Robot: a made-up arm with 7 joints. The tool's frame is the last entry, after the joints. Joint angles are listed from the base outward.
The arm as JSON. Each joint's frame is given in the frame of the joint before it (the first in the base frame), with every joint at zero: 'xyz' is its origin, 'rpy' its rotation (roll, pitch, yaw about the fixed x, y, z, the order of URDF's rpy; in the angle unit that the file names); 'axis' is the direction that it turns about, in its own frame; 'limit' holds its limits. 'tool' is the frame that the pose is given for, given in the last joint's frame.
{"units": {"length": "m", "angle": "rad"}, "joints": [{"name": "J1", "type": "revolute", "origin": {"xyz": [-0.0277, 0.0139, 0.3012], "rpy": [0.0, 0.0, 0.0]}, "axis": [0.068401, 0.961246, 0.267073], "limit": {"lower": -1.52, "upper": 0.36}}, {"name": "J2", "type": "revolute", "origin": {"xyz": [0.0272, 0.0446, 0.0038], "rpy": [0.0, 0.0, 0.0]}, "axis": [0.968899, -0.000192, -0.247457], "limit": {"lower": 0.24, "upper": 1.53}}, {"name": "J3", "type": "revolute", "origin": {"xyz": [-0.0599, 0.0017, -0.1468], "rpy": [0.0, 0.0, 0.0]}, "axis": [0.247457, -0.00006, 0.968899], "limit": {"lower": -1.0, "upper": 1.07}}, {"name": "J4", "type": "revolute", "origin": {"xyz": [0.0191, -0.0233, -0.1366], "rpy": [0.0, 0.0, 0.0]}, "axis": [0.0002, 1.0, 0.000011], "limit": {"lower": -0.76, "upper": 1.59}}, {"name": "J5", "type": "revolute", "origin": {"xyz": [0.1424, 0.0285, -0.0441], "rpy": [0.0, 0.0, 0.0]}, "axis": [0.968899, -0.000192, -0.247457], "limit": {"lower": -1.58, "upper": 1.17}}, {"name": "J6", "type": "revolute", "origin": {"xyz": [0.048, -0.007, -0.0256], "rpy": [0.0, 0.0, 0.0]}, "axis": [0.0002, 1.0, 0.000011], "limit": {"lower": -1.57, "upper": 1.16}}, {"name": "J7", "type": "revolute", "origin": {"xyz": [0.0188, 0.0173, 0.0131], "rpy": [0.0, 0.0, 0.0]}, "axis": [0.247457, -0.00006, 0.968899], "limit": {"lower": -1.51, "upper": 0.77}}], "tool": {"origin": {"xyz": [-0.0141, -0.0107, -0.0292], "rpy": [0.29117, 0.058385, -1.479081]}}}
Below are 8 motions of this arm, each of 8 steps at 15 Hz.
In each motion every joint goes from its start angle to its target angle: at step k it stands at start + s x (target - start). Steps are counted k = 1, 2, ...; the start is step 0. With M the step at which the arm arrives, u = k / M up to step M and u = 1 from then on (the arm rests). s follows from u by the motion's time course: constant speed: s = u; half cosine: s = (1 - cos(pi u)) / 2; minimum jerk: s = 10 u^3 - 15 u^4 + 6 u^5.
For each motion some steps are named. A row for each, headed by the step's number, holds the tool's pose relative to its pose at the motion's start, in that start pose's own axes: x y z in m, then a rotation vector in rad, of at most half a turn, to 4 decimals.
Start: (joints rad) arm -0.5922 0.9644 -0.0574 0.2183 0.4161 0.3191 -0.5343
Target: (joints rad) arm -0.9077 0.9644 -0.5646 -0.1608 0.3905 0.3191 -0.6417
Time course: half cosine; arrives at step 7
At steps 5, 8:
5: -0.0023 0.0669 0.1264 0.4716 0.2169 -0.2264
8: 0.0012 0.0733 0.1551 0.5735 0.2712 -0.2862

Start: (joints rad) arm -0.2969 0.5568 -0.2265 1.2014 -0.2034 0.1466 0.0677
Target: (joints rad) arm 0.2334 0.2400 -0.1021 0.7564 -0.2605 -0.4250 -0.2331
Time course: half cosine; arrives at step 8
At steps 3, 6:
3: 0.0543 -0.0356 -0.0329 0.1507 -0.1784 -0.1322
6: 0.1308 -0.1191 -0.0740 0.4089 -0.5015 -0.2432

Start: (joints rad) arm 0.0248 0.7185 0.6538 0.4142 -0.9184 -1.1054 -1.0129
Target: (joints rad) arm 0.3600 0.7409 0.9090 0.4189 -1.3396 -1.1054 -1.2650
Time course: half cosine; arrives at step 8
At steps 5, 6, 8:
5: -0.0576 -0.0263 0.0772 -0.0547 0.1101 0.0182
6: -0.0715 -0.0284 0.0956 -0.0615 0.1381 0.0146
8: -0.0842 -0.0289 0.1120 -0.0656 0.1637 0.0087

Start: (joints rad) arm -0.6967 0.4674 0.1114 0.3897 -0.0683 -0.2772 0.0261
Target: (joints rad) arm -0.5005 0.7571 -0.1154 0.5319 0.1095 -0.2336 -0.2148
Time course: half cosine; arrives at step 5
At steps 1, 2, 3, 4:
1: -0.0075 -0.0087 -0.0026 -0.0263 0.0202 -0.0687
2: -0.0286 -0.0314 -0.0078 -0.1024 0.0699 -0.2485
3: -0.0572 -0.0590 -0.0109 -0.2108 0.1246 -0.4699
4: -0.0822 -0.0805 -0.0106 -0.3098 0.1636 -0.6474

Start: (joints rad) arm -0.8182 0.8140 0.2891 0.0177 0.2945 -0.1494 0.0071
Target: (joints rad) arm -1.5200 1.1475 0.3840 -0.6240 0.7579 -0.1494 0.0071
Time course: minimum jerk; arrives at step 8
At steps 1, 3, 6, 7, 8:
1: -0.0039 0.0058 0.0006 0.0188 0.0145 0.0056
3: -0.0727 0.0867 0.0247 0.3038 0.2687 0.1054
6: -0.2343 0.1640 0.1609 0.8254 1.0136 0.4151
7: -0.2516 0.1615 0.1840 0.8778 1.1309 0.4664
8: -0.2545 0.1607 0.1882 0.8867 1.1527 0.4760

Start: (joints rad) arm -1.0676 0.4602 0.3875 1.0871 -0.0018 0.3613 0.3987
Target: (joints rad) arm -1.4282 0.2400 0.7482 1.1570 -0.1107 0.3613 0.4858
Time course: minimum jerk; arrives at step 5
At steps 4, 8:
4: 0.0821 -0.0208 0.1318 -0.1485 -0.5514 -0.0063
8: 0.0865 -0.0235 0.1405 -0.1603 -0.5823 -0.0128

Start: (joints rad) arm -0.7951 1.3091 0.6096 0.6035 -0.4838 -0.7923 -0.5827
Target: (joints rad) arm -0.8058 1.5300 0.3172 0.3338 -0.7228 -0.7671 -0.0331
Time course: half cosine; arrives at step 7
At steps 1, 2, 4, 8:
1: -0.0002 0.0061 -0.0009 0.0150 0.0062 0.0134
2: -0.0002 0.0229 -0.0029 0.0552 0.0196 0.0522
4: 0.0055 0.0706 -0.0051 0.1570 0.0296 0.1787
8: 0.0172 0.1081 -0.0023 0.2127 0.0054 0.3021

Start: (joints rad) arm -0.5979 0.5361 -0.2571 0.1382 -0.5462 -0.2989 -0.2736
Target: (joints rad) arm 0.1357 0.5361 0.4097 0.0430 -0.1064 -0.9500 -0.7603
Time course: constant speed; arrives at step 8
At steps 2, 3, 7, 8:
2: -0.0291 -0.0637 0.0256 0.0522 0.1280 -0.0573
3: -0.0421 -0.0959 0.0437 0.0588 0.1993 -0.1068
7: -0.0800 -0.2131 0.1529 -0.0569 0.4649 -0.4389
8: -0.0854 -0.2362 0.1886 -0.1202 0.5125 -0.5519

